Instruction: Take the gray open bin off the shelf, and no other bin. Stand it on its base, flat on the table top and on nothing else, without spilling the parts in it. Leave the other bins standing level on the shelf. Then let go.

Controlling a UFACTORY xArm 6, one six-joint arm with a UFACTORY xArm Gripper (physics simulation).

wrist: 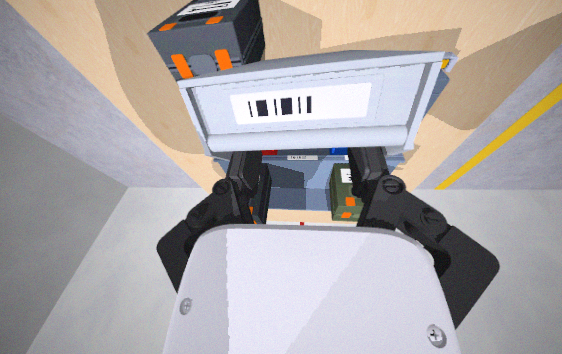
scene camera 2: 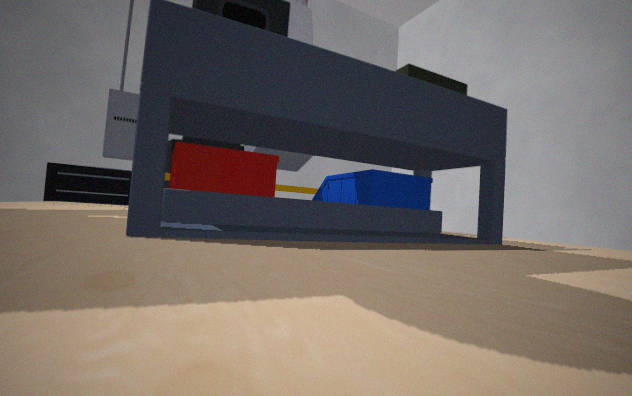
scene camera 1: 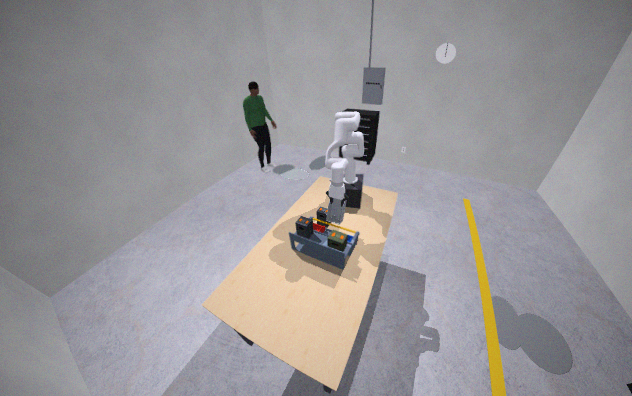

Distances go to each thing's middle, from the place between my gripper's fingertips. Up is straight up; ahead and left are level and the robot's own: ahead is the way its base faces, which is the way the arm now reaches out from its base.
I see the gray open bin (scene camera 2: 290, 161) 5 cm below my hand. Also, from my hand: blue bin (scene camera 2: 369, 187) 19 cm below, 14 cm ahead, 11 cm to the left; red bin (scene camera 2: 196, 167) 19 cm below, 13 cm ahead, 12 cm to the right.
